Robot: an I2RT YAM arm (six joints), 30 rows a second.
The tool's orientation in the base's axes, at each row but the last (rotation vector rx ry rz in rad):
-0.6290 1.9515 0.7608
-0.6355 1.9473 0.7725
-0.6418 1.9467 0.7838
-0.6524 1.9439 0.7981
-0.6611 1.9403 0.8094
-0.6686 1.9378 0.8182
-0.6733 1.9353 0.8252
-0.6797 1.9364 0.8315
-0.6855 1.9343 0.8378
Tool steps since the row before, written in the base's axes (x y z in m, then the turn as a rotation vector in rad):
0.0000 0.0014 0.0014 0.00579 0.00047 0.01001
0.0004 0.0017 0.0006 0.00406 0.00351 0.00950
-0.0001 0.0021 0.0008 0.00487 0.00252 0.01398
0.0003 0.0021 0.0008 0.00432 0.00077 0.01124
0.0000 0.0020 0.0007 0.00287 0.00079 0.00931
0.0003 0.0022 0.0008 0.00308 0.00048 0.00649
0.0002 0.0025 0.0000 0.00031 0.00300 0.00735
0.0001 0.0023 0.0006 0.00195 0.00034 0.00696
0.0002 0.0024 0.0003 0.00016 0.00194 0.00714
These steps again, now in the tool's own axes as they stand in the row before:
-0.0014 0.0013 0.0005 -0.01152 -0.00112 -0.00023
-0.0009 0.0010 0.0012 -0.01066 0.00199 0.00122
-0.0009 0.0017 0.0012 -0.01487 0.00195 -0.00078
-0.0011 0.0014 0.0014 -0.01198 0.00047 -0.00134
-0.0009 0.0015 0.0012 -0.00963 0.00099 -0.00138
-0.0011 0.0014 0.0015 -0.00718 -0.00013 -0.00045
-0.0004 0.0014 0.0020 -0.00702 0.00370 -0.00028
-0.0009 0.0015 0.0016 -0.00707 0.00074 -0.00134
-0.0007 0.0014 0.0019 -0.00664 0.00309 -0.00108

